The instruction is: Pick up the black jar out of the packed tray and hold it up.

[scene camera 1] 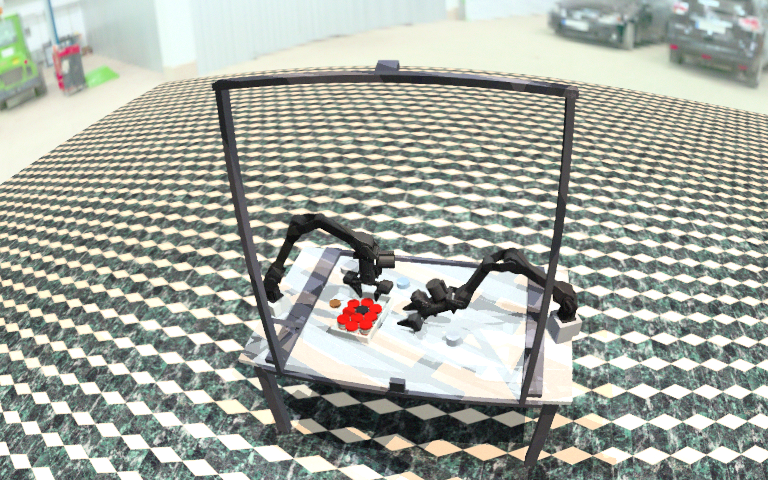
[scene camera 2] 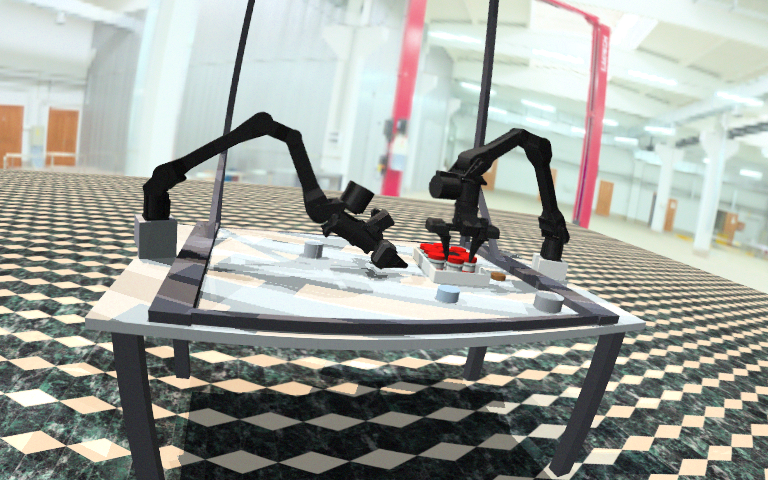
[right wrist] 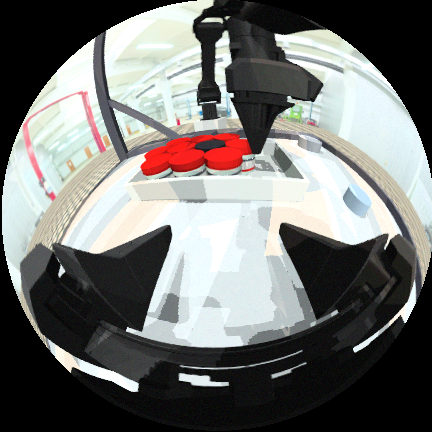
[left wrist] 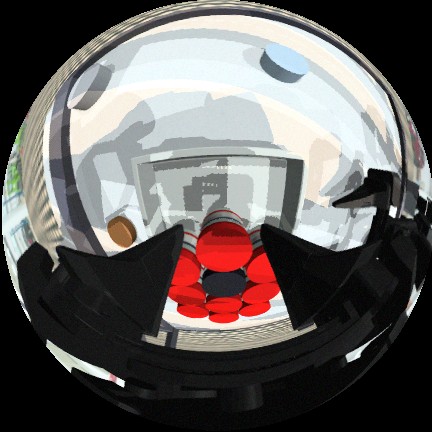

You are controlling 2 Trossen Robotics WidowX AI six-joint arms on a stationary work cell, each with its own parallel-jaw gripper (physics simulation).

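Places are measured from the left arm's base along level axes (x ahead, y left, z up), in millimetres.
Where they show: left gripper, fingertip midpoint: [scene camera 1: 368, 299] [scene camera 2: 458, 261] [right wrist: 253, 145] [left wrist: 222, 229]; right gripper, fingertip midpoint: [scene camera 1: 399, 316] [scene camera 2: 401, 260] [right wrist: 226, 229] [left wrist: 327, 238]; left arm's base, link origin: [scene camera 1: 273, 296] [scene camera 2: 550, 258] [right wrist: 209, 118]; right arm's base, link origin: [scene camera 1: 566, 316] [scene camera 2: 155, 217].
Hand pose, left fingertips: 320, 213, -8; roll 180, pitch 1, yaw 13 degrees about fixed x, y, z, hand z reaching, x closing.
Each offset is from my left fingertips to the top centre of the thing, as dx, dy, dz.
The black jar @(+18, -64, +5) [scene camera 1: 362, 309] [left wrist: 223, 283] [right wrist: 210, 145] stands among several red-lidded jars @(+79, -121, +5) [scene camera 1: 365, 324] @(+6, -18, +5) [left wrist: 224, 247] @(+55, -30, +5) [right wrist: 223, 158] in the white tray @(+17, -62, -12) [scene camera 1: 370, 337] [scene camera 2: 461, 277] [right wrist: 215, 190]. My left gripper [scene camera 1: 365, 292] [scene camera 2: 459, 257] [left wrist: 222, 229] is partly open and empty, pointing down by the tray's back part in scene camera 1. In the left wrist view, the nearest red lid shows between its fingertips, with the black lid behind it; the fingers partly hide neighbouring red jars. My right gripper [scene camera 1: 402, 315] [right wrist: 226, 229] is wide open and empty, beside the tray over the table.
A light blue cylinder @(+25, +187, -20) [scene camera 1: 402, 283] [scene camera 2: 447, 293] [left wrist: 285, 63] [right wrist: 356, 200] stands behind the tray in scene camera 1. A brown disc @(-126, -60, -32) [scene camera 1: 335, 303] [scene camera 2: 497, 276] [left wrist: 122, 232] lies beside the tray. One grey cylinder @(+372, +11, -9) [scene camera 1: 454, 337] [scene camera 2: 313, 249] is near the right gripper, another @(-226, +149, -14) [scene camera 2: 548, 301] [left wrist: 91, 86] near the table's edge.
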